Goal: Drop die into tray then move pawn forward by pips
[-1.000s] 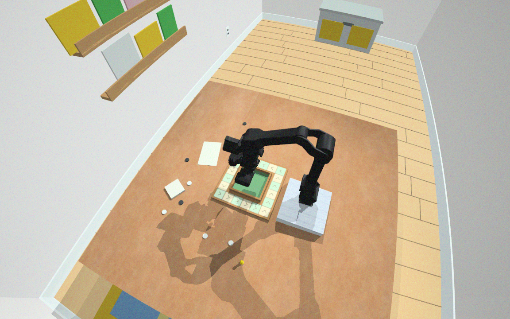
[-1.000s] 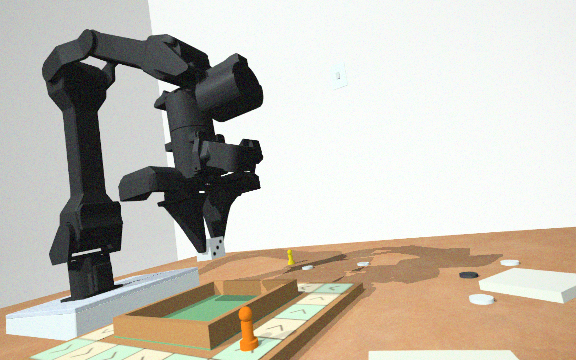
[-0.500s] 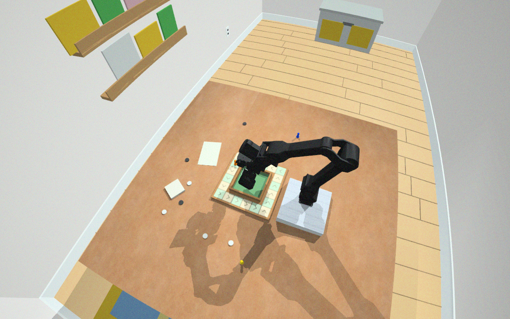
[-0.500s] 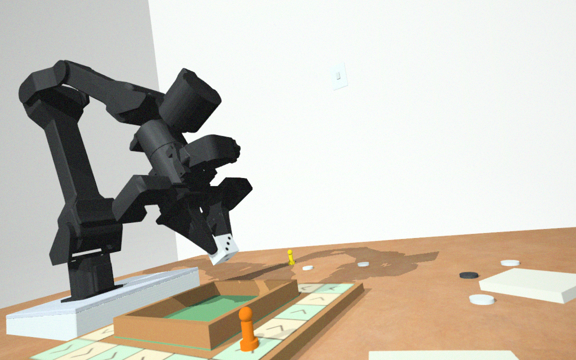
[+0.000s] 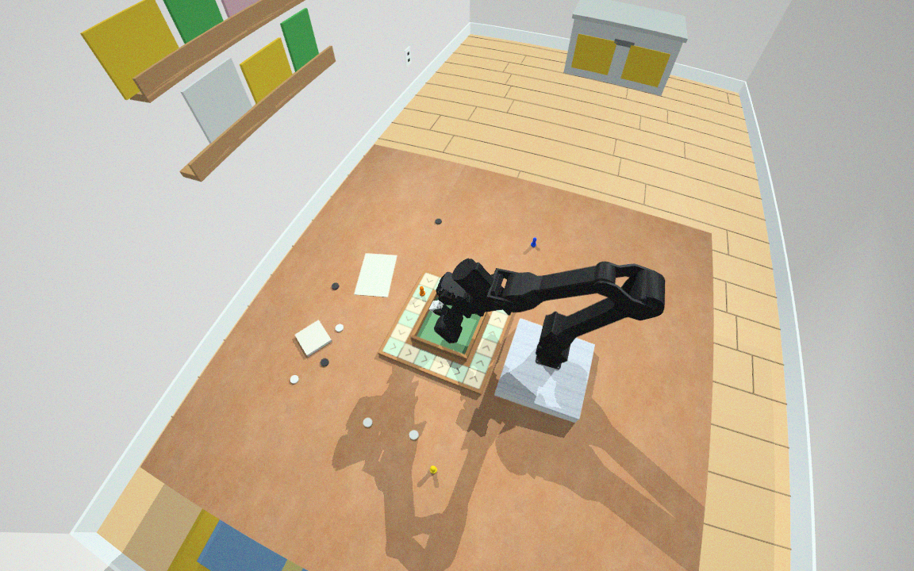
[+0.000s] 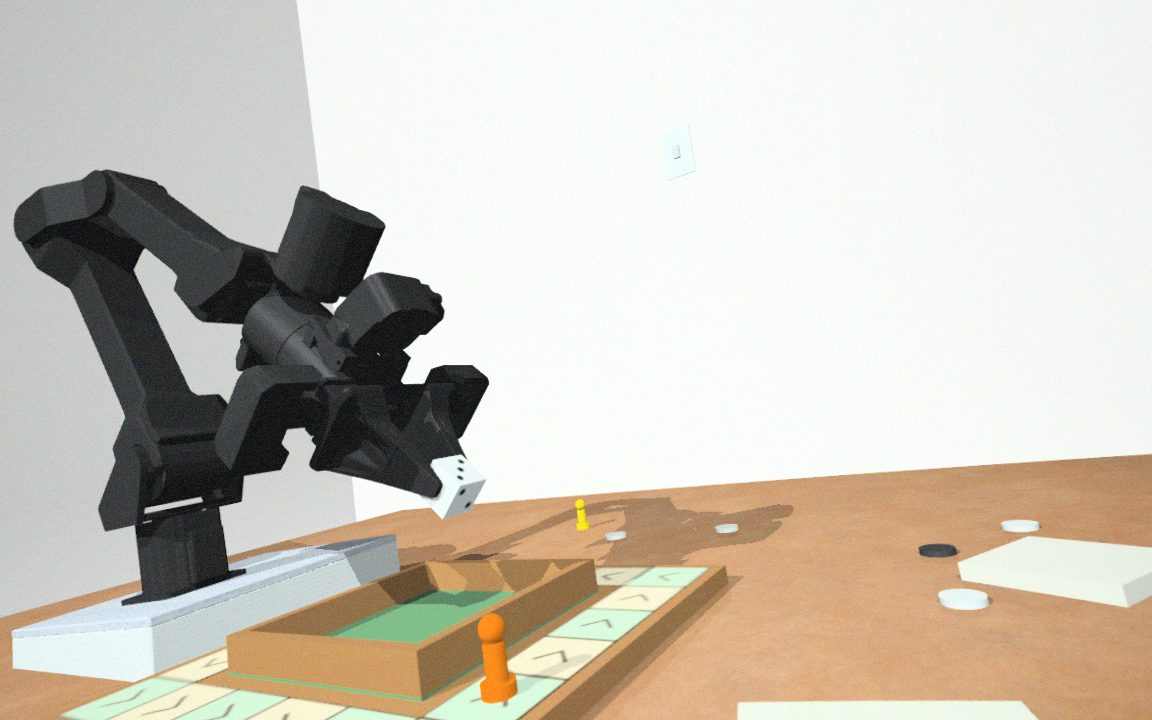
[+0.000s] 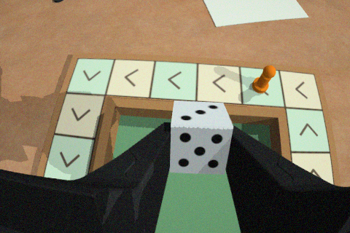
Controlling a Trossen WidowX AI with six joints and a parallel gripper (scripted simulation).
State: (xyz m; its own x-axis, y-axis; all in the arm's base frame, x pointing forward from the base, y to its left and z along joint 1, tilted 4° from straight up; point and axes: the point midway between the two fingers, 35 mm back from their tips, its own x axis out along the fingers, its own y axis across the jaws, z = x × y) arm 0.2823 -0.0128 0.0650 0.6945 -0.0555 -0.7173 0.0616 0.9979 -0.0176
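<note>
My gripper tip is now right at the die. The rest, counted from my gripper tip: white sheet (23 cm ahead, 10 cm to the right, 10 cm below); orange pawn (7 cm ahead, 7 cm to the right, 7 cm below); green dice tray (3 cm behind, 9 cm below).
</note>
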